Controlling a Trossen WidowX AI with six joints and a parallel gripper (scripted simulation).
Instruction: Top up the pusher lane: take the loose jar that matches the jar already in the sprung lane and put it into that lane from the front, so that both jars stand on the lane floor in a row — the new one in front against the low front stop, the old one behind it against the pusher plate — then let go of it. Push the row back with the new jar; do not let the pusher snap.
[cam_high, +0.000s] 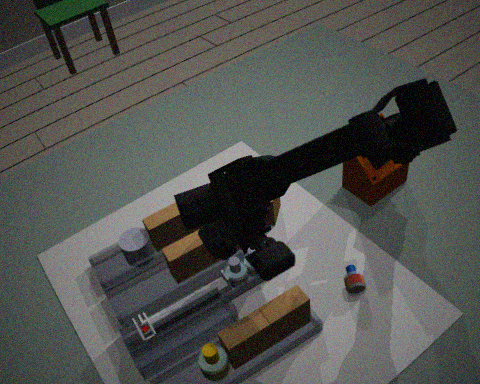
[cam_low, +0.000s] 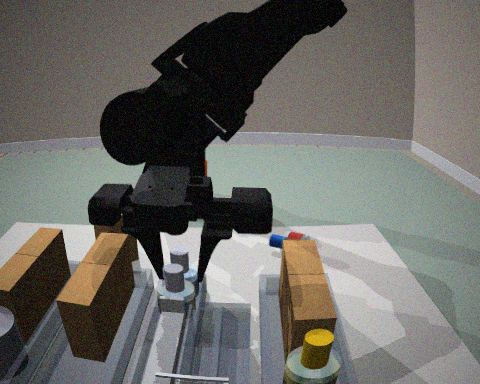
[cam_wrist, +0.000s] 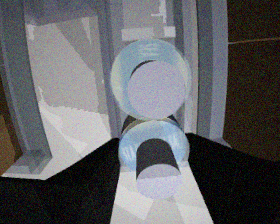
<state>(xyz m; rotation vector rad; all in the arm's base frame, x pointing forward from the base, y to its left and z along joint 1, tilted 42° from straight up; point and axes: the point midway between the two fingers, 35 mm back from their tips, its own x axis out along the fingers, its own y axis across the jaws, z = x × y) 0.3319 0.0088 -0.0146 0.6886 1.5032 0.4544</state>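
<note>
The brown box is 11 cm behind my gripper tip, 9 cm to the right of it and 1 cm above it. Also, from my gripper tip: red mark 23 cm ahead, 4 cm above, 1 cm to the left; then grey can 19 cm to the right, 14 cm ahead; then sprung lane 15 cm ahead, 1 cm below.
</note>
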